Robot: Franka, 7 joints.
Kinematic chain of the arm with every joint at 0, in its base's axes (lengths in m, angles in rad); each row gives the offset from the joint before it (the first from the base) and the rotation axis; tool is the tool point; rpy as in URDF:
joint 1: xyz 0 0 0.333 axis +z
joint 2: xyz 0 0 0 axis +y
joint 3: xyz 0 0 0.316 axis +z
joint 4: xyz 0.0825 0 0 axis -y
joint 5: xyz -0.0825 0 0.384 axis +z
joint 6: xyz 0 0 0 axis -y
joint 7: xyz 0.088 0 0 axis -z
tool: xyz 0 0 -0.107 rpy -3.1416 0 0
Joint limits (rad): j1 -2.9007..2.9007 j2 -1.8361..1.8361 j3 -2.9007..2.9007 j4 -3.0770..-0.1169 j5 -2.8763..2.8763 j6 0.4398..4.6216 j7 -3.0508..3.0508
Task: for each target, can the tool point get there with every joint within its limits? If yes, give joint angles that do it. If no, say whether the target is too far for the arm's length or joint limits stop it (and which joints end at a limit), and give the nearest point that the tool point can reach.
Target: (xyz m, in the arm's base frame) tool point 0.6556 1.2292 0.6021
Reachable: no: too far | nearest point 0.3964 0.7432 0.4957 | short by 0.561 m
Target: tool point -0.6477 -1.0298 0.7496
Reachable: no: too far | nearest point -0.4321 -0.6870 0.6109 | short by 0.428 m
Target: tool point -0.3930 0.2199 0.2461
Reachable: yes | joints 1.7721 0.5285 0.7138 -2.0918 0.5157 1.2843 0.0038
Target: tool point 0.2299 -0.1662 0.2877
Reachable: yes | joints -2.0185 -0.2638 1.3942 -2.5311 0.0964 1.1412 2.0853
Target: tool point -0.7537 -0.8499 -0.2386
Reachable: no: too far | nearest point -0.5085 -0.5734 -0.0526 | short by 0.414 m
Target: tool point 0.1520 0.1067 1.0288
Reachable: yes | joints 0.0031 -0.0983 -0.1482 -0.5616 1.6366 0.7776 2.0310
